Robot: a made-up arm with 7 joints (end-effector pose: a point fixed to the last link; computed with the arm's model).
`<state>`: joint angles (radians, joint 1 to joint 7).
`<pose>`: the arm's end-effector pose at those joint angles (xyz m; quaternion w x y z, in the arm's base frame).
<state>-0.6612 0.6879 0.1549 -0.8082 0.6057 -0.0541 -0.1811</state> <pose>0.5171 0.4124 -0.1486 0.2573 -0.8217 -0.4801 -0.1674</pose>
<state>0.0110 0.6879 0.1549 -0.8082 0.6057 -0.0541 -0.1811</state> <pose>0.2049 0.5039 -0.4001 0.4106 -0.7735 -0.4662 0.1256</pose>
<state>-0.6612 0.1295 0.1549 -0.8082 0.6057 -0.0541 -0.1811</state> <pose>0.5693 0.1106 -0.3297 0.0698 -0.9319 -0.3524 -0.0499</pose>
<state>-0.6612 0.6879 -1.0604 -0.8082 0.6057 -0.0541 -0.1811</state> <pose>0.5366 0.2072 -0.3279 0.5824 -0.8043 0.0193 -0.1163</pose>
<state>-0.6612 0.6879 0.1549 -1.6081 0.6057 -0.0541 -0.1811</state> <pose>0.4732 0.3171 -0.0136 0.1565 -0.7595 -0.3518 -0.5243</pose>
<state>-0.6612 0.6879 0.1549 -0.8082 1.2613 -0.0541 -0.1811</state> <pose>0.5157 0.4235 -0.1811 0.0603 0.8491 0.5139 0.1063</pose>
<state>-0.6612 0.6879 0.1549 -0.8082 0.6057 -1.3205 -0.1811</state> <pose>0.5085 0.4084 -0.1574 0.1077 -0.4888 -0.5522 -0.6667</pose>
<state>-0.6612 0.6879 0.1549 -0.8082 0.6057 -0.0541 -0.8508</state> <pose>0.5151 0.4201 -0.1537 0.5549 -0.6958 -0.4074 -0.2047</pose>
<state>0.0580 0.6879 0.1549 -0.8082 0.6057 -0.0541 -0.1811</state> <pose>0.1774 0.5073 -0.4095 0.4198 -0.7667 -0.4632 0.1460</pose>
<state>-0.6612 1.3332 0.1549 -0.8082 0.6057 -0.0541 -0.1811</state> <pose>0.3295 0.5859 0.1712 0.4484 -0.6159 -0.5809 -0.2866</pose>
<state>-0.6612 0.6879 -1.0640 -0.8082 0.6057 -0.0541 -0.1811</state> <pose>0.5363 0.2068 -0.3286 0.5831 -0.8038 0.0209 -0.1161</pose>
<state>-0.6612 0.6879 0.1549 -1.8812 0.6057 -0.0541 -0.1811</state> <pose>0.4322 0.2844 0.0150 0.1154 -0.7098 -0.2940 -0.6297</pose>
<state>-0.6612 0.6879 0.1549 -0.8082 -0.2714 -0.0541 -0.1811</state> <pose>0.5291 0.3739 -0.1276 0.6338 -0.6501 -0.3565 -0.2204</pose>
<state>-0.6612 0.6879 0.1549 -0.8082 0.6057 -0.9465 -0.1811</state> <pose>0.5098 0.4093 -0.1536 0.1594 -0.6146 -0.5536 -0.5388</pose>
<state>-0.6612 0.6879 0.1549 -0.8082 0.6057 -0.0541 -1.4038</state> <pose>0.5124 0.4275 -0.1535 0.7554 -0.5327 -0.3127 -0.2184</pose>
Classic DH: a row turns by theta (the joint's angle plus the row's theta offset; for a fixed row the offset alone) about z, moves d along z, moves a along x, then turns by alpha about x. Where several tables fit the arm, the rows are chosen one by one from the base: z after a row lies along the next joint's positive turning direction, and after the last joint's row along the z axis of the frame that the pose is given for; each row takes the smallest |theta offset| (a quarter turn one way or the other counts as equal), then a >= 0, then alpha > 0; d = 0 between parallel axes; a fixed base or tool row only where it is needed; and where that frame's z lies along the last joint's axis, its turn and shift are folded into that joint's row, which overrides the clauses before.
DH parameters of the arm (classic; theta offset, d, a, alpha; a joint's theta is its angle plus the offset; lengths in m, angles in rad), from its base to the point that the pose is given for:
base (fixed): 0 0.0345 -0.022 -1.2217
joint 1: 1.5708 0.0041 0.018 1.5708
joint 2: 1.2217 0.017 0.014 -1.5708
joint 3: -1.5708 -0.48 0.074 -1.5708
joint 4: 0 0.015 -0.013 1.5708
joint 5: 0 -0.22 0.026 -1.5708
joint 6: 0 0.049 0.021 1.5708
joint 7: 1.0647 0.0001 -0.0144 -1.6914
tool (fixed): 0.8582 0.0012 0 0

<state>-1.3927 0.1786 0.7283 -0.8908 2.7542 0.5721 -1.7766</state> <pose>0.7058 -0.0026 0.0987 0.5115 0.7203 0.1556 0.4420</pose>
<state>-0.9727 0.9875 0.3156 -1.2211 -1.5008 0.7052 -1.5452</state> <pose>0.4610 0.3483 0.2078 0.8583 0.3354 -0.1805 0.3439</pose>
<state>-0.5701 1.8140 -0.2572 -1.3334 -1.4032 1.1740 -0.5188</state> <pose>0.3132 0.4481 0.2494 0.7376 0.5420 -0.3780 0.1393</pose>
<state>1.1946 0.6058 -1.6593 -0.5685 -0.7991 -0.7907 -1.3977</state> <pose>-0.6513 0.0522 -0.2421 0.0742 0.5909 -0.6208 0.5099</pose>
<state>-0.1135 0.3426 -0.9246 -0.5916 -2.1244 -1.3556 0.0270</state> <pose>0.1624 0.0751 -0.6303 0.1406 -0.2312 0.8900 -0.3670</pose>
